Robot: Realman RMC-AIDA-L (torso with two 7-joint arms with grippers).
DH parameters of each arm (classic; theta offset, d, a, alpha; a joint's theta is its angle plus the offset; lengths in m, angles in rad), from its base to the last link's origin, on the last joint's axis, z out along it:
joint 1: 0 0.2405 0 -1.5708
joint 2: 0 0 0 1.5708
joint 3: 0 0.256 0 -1.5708
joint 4: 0 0 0 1.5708
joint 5: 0 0.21 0 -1.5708
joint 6: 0 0 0 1.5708
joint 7: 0 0.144 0 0
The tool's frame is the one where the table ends.
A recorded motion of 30 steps. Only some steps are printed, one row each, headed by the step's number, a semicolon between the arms.
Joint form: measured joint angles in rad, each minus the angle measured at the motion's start. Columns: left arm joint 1, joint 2, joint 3, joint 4, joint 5, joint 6, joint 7; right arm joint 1, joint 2, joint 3, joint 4, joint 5, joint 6, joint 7.
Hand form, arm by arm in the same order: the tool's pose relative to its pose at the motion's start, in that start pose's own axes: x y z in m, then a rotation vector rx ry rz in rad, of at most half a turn. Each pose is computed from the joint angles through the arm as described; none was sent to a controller.
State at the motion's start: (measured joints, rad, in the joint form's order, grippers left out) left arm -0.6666 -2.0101 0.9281 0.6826 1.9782 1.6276 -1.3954; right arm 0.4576 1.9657 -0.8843 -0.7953 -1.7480 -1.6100 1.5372
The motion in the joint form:
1: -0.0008 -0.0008 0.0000 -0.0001 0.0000 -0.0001 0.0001; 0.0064 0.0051 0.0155 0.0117 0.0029 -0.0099 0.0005
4: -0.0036 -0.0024 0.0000 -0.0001 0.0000 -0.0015 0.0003; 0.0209 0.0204 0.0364 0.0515 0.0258 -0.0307 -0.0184
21: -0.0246 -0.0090 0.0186 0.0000 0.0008 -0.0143 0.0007; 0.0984 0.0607 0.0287 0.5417 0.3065 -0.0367 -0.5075
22: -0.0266 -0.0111 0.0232 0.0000 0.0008 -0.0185 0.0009; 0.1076 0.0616 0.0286 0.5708 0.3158 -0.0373 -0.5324
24: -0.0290 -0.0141 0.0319 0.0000 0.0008 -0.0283 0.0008; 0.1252 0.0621 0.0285 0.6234 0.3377 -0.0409 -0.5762
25: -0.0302 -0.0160 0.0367 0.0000 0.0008 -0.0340 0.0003; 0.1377 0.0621 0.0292 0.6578 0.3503 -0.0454 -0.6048
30: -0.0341 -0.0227 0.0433 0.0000 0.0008 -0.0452 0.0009; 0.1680 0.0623 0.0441 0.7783 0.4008 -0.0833 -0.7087
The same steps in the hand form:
1: 0.0003 0.0000 0.0004 -0.0008 0.0005 0.0005; -0.0009 0.0008 0.0015 -0.0074 -0.0183 0.0107
4: 0.0013 -0.0002 0.0015 -0.0015 0.0014 0.0029; -0.0015 0.0050 0.0087 -0.0364 -0.0697 0.0273
21: 0.0077 -0.0020 0.0093 -0.0140 -0.0095 0.0253; 0.0301 0.0290 0.0544 -0.0341 -0.3928 -0.0093
22: 0.0081 -0.0020 0.0110 -0.0153 -0.0119 0.0278; 0.0312 0.0306 0.0575 -0.0331 -0.4023 -0.0103
24: 0.0084 -0.0023 0.0136 -0.0146 -0.0174 0.0312; 0.0321 0.0331 0.0625 -0.0297 -0.4239 -0.0122
25: 0.0085 -0.0025 0.0151 -0.0141 -0.0203 0.0325; 0.0322 0.0349 0.0657 -0.0293 -0.4377 -0.0145
30: 0.0095 -0.0026 0.0192 -0.0138 -0.0222 0.0366; 0.0333 0.0434 0.0716 -0.0153 -0.5097 -0.0186

